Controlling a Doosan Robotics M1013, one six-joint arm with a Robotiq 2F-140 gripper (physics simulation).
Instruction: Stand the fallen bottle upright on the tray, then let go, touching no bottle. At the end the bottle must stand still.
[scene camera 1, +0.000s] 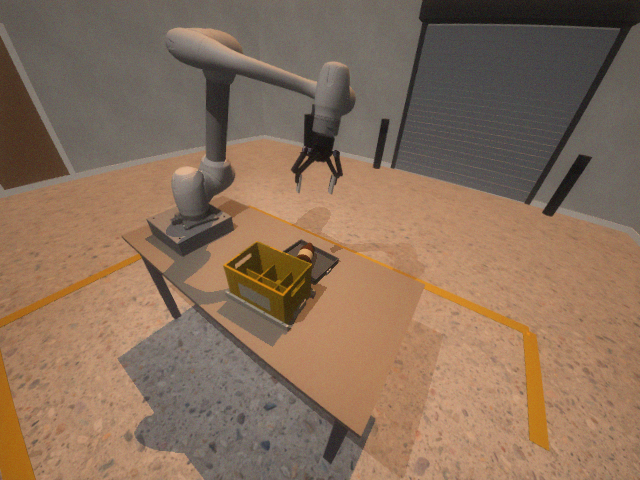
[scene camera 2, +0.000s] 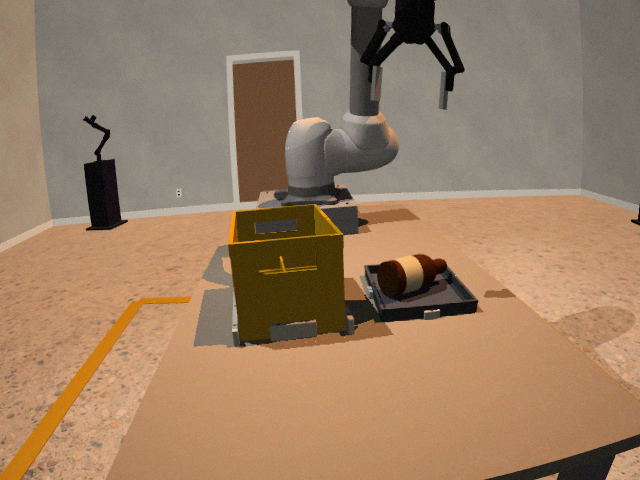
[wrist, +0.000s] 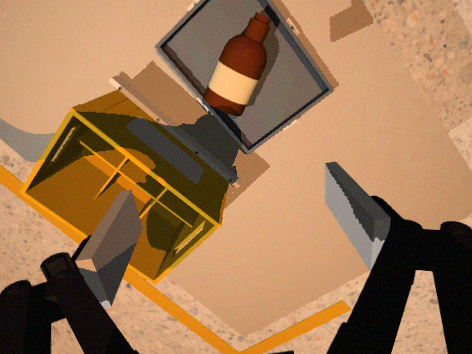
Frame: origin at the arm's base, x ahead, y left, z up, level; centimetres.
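Seen in the pictures: gripper, fingertip midpoint: (scene camera 1: 314, 192) (scene camera 2: 408, 104) (wrist: 230, 196); arm's base, link origin: (scene camera 1: 196, 217) (scene camera 2: 312, 198).
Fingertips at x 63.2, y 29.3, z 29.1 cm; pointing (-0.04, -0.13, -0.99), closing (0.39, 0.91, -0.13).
Pixels of each thing's top centre, then the offset from my fingertips to it. Level surfaces: height alone.
- brown bottle, top centre: (wrist: 240, 65) (scene camera 2: 417, 255) (scene camera 1: 306, 247) dz -31.0, dx -5.2, dy +1.7 cm
- dark tray, top centre: (wrist: 245, 68) (scene camera 2: 416, 281) (scene camera 1: 307, 257) dz -36.3, dx -4.2, dy +1.6 cm
- yellow crate, top centre: (wrist: 118, 209) (scene camera 2: 279, 220) (scene camera 1: 268, 264) dz -21.4, dx +3.0, dy -25.0 cm
- table, surface height: dz -38.9 cm
A brown bottle (scene camera 1: 306, 253) (scene camera 2: 412, 273) (wrist: 236, 76) with a cream label lies on its side on the dark tray (scene camera 1: 325, 272) (scene camera 2: 429, 311) (wrist: 290, 125). In the wrist view its neck points to the upper right, and its base lies by the tray wall that faces the crate. My gripper (scene camera 1: 314, 189) (scene camera 2: 408, 103) (wrist: 230, 196) is open and empty. It points down and hangs high above the table, well clear of the bottle. In the wrist view the bottle shows above and between the two fingertips.
A yellow crate (scene camera 1: 255, 289) (scene camera 2: 289, 289) (wrist: 145, 185) with dividers stands upright close beside the tray, in a low metal holder (scene camera 1: 258, 310) (scene camera 2: 349, 324) (wrist: 150, 107) on the table (scene camera 1: 356, 330) (scene camera 2: 361, 403) (wrist: 280, 240). The crate's walls rise well above the tray's rim. The arm's base stands at the table's far end.
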